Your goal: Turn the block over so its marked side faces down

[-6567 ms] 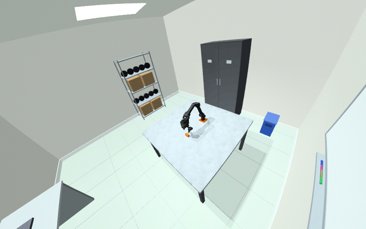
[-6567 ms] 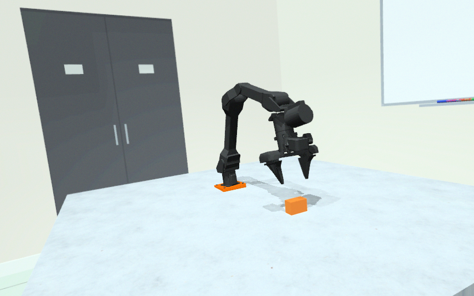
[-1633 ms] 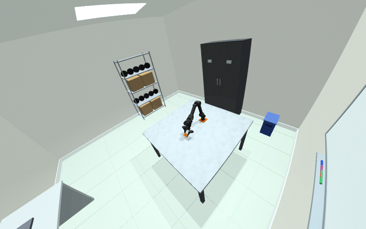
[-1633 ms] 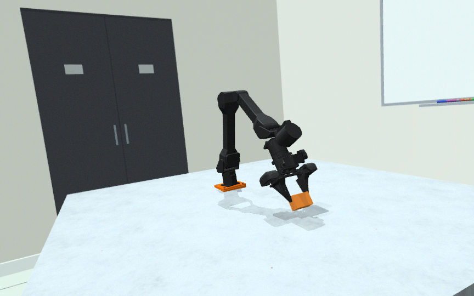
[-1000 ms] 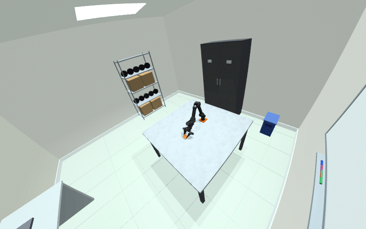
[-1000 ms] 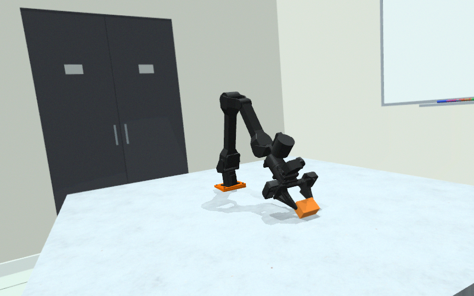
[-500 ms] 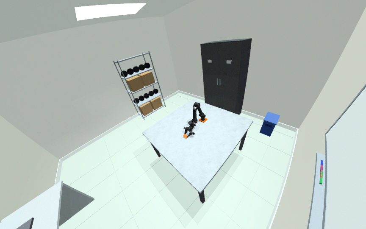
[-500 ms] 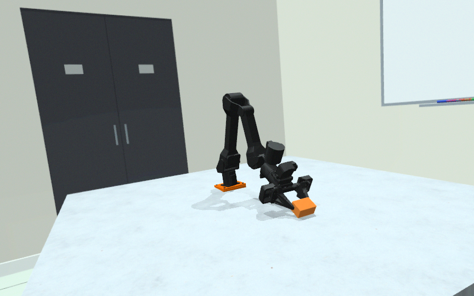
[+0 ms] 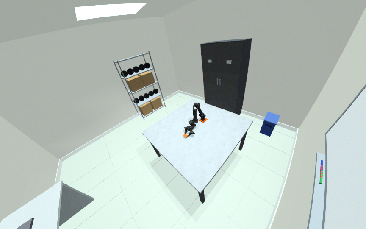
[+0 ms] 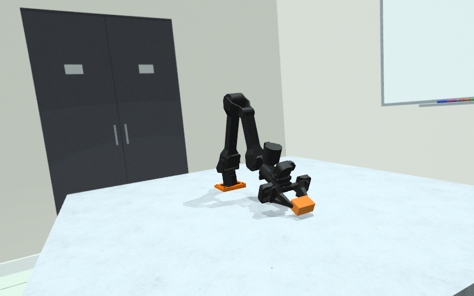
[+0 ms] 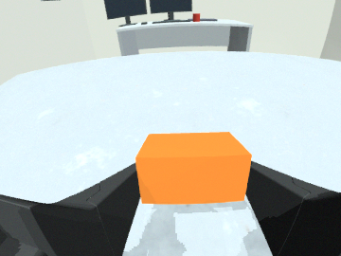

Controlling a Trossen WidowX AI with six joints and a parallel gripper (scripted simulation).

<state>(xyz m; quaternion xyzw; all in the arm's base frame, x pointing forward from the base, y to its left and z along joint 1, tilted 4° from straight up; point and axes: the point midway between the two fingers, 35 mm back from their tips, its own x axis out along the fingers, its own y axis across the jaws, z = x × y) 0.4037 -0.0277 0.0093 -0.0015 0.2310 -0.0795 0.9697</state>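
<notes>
My gripper tip is 1 cm above the orange block.
</notes>
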